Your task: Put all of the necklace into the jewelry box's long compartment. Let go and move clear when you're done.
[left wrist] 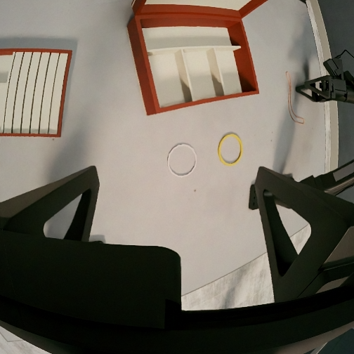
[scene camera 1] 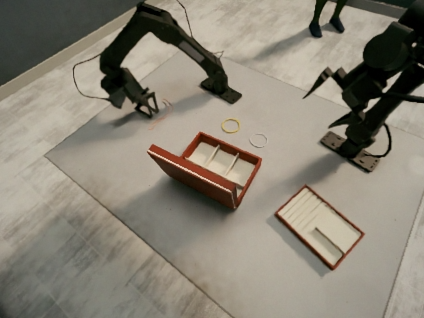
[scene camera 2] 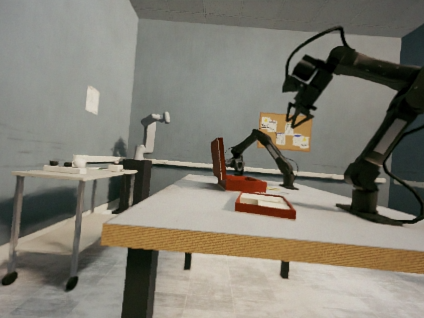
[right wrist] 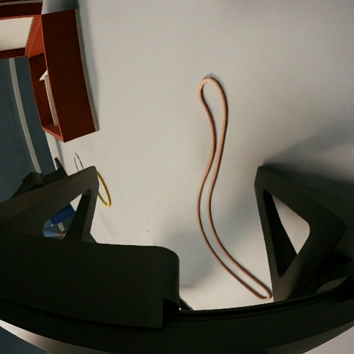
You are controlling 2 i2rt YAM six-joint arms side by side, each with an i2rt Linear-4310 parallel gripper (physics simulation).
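The necklace, a thin pink-orange loop, lies stretched in a narrow S on the table. The open red jewelry box stands apart from it. Its long compartment runs along the lid side and looks empty in the left wrist view; the lid mostly hides it in scene camera 1. My right gripper is open above the table beside the necklace, holding nothing. My left gripper is open and empty, high above the table.
A yellow ring and a white ring lie near the box's divided side. A red-rimmed tray with slots lies apart from the box. The raised lid stands tilted open.
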